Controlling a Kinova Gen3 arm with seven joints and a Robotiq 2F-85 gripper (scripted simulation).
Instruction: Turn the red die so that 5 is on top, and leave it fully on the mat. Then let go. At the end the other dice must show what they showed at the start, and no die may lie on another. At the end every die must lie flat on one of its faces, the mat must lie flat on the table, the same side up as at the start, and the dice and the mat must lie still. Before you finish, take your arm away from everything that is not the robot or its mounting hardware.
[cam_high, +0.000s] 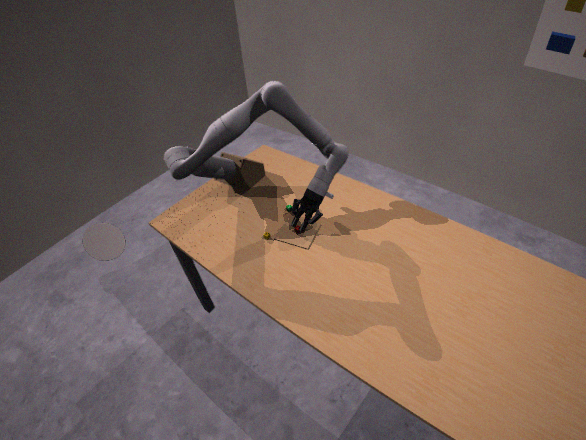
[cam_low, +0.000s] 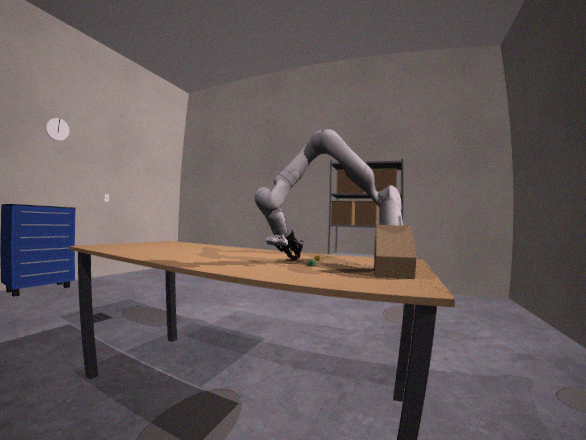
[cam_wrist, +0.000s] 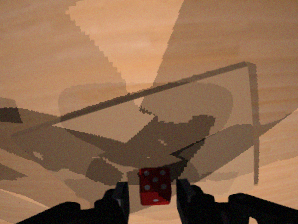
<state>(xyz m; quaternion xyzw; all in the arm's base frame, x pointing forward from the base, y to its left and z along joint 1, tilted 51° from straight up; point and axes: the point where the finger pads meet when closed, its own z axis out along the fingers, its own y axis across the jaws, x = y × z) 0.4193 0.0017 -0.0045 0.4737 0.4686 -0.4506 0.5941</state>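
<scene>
My gripper is now 20 mm above the red die and 10 mm to the left of it. From my hand the other things lie so: tan mat: 30 mm below, 10 mm to the right; yellow die: 110 mm to the right, 70 mm behind, 20 mm below; green die: 110 mm behind, 60 mm to the left, 20 mm below.
</scene>
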